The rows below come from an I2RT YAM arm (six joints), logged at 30 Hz.
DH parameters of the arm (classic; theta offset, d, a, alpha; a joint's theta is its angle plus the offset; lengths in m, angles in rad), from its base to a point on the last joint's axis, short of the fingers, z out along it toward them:
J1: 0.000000 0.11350 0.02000 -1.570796
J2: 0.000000 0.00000 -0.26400 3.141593
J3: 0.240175 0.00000 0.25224 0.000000
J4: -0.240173 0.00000 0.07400 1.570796
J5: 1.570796 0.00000 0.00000 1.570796
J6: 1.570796 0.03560 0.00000 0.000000
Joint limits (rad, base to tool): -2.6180..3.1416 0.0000..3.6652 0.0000..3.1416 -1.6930..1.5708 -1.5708..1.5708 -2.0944..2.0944
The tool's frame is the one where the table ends.
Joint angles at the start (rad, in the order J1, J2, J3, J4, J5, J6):
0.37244 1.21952 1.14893 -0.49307 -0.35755 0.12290
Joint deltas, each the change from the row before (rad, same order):
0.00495 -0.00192 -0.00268 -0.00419 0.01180 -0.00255
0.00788 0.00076 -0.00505 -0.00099 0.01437 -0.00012
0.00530 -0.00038 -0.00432 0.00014 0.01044 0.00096
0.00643 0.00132 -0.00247 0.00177 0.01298 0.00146
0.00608 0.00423 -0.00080 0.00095 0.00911 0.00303
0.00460 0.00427 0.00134 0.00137 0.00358 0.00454
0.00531 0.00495 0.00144 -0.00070 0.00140 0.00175
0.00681 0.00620 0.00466 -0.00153 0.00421 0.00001
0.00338 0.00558 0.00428 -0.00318 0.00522 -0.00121
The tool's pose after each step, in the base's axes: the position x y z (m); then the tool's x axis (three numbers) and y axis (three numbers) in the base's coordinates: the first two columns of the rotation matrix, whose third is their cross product. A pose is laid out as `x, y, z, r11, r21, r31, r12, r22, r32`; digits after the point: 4 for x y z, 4 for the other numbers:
0.2446, 0.1099, 0.3457, -0.5704, -0.1046, -0.8146, -0.5476, 0.7876, 0.2823
0.2441, 0.1115, 0.3436, -0.5736, -0.1102, -0.8117, -0.5434, 0.7926, 0.2764
0.2436, 0.1124, 0.3422, -0.5756, -0.1129, -0.8099, -0.5398, 0.7965, 0.2726
0.2435, 0.1138, 0.3411, -0.5762, -0.1152, -0.8091, -0.5356, 0.8010, 0.2674
0.2439, 0.1154, 0.3398, -0.5795, -0.1169, -0.8066, -0.5322, 0.8038, 0.2659
0.2444, 0.1168, 0.3393, -0.5822, -0.1161, -0.8047, -0.5307, 0.8041, 0.2679
0.2448, 0.1185, 0.3385, -0.5855, -0.1191, -0.8019, -0.5320, 0.8028, 0.2693
0.2454, 0.1207, 0.3383, -0.5866, -0.1237, -0.8004, -0.5342, 0.8019, 0.2675
0.2462, 0.1218, 0.3381, -0.5884, -0.1277, -0.7984, -0.5334, 0.8035, 0.2645

